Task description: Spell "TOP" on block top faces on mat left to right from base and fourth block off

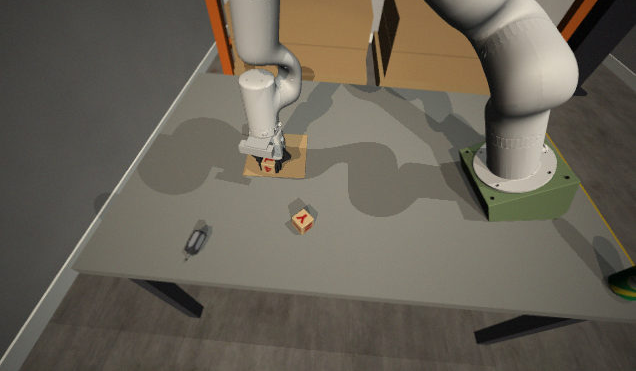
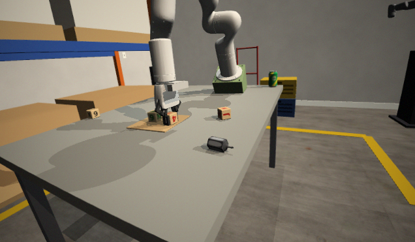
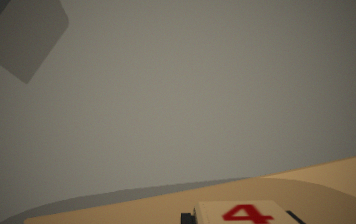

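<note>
Now: hand 100 mm to the left of the P block and 20 mm past it. From my hand the other things lie so: dark motor: 280 mm to the left, 170 mm ahead, 10 mm below; then tan mat: 70 mm to the right, 20 mm below, 10 mm behind; then green can: 930 mm behind, 360 mm to the left, 40 mm above.
</note>
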